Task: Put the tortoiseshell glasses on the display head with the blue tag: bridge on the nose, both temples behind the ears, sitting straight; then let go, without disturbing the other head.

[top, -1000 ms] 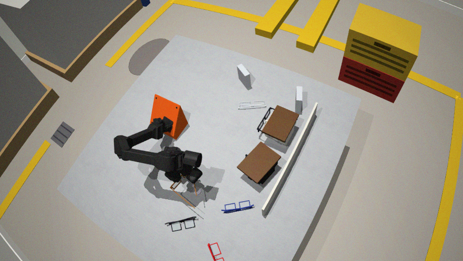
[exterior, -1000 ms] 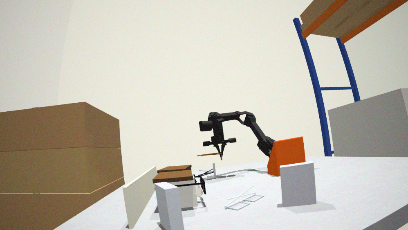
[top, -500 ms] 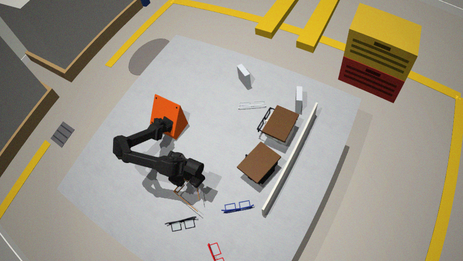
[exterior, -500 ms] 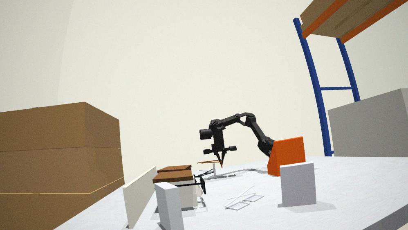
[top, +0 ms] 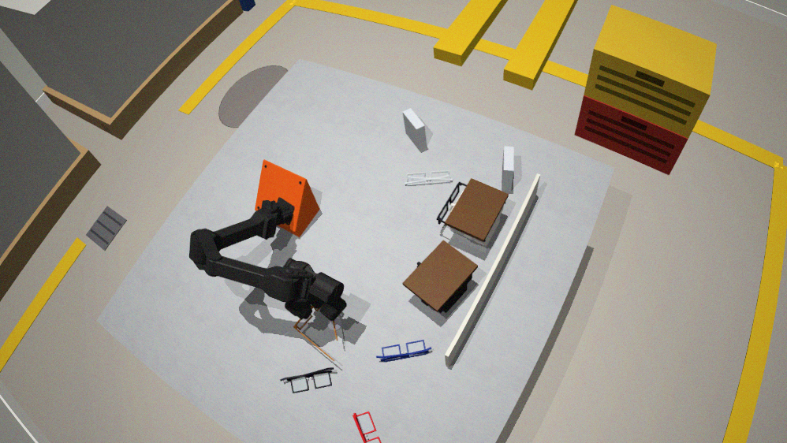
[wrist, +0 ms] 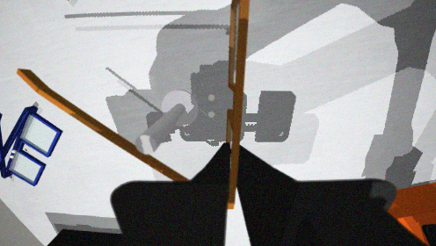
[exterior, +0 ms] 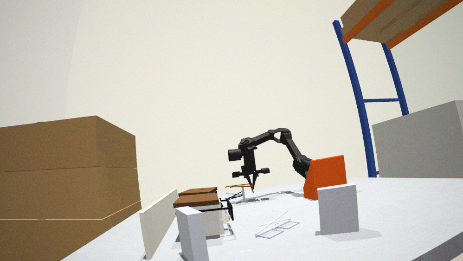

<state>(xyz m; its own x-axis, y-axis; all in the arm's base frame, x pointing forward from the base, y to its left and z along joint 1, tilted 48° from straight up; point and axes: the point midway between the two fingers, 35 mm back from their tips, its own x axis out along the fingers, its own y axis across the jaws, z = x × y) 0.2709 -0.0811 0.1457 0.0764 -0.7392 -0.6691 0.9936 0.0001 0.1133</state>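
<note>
Now: gripper tip 50 mm short of the small white peg, 40 mm above it and 20 mm to the left of it. Round my gripper tip: cream wall panel (350 mm to the left, 350 mm ahead).
</note>
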